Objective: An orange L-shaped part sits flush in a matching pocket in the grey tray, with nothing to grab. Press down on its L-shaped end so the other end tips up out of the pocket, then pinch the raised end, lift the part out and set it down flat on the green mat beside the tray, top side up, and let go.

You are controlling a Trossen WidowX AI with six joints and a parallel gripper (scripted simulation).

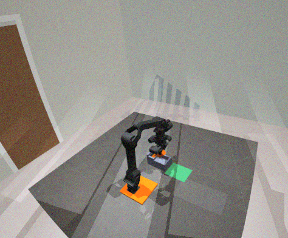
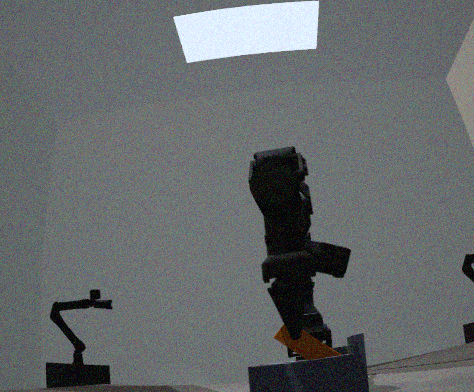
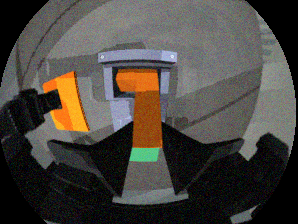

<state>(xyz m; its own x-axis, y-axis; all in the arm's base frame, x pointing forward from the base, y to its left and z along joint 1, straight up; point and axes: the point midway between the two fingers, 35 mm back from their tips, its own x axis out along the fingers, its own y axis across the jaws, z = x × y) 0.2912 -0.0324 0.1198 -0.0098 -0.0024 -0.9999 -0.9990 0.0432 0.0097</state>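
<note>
Right now my gripper tip is 2 cm short of the tray wall, 2 cm to the left of it and 5 cm above it. Also, from my gripper tip: orange L-shaped part: 1 cm behind, 3 cm to the left, 3 cm below; then green mat: 2 cm behind, 14 cm to the right, 11 cm below.
</note>
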